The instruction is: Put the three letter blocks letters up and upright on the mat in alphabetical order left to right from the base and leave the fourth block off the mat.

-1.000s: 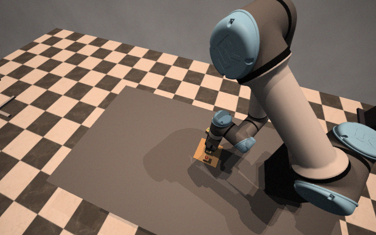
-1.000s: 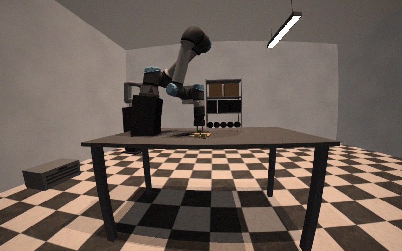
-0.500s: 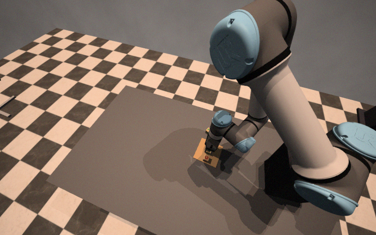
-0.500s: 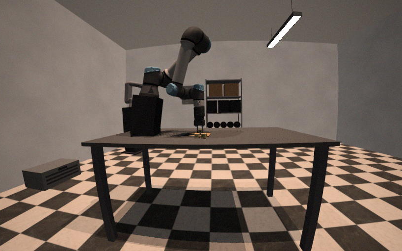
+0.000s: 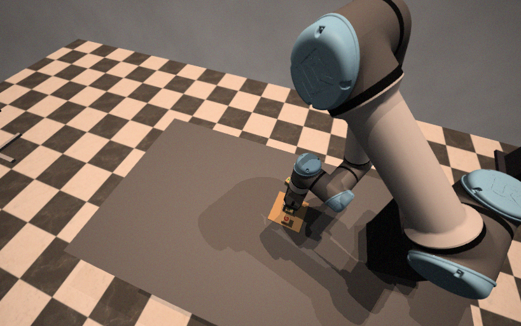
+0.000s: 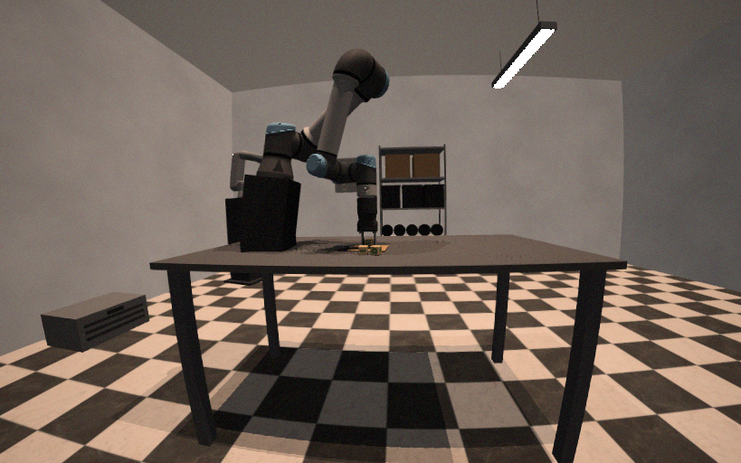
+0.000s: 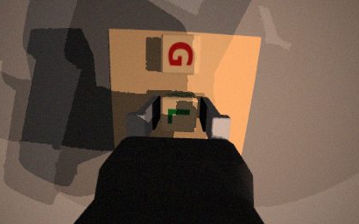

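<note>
Now: hand 20 mm above the orange mat.
</note>
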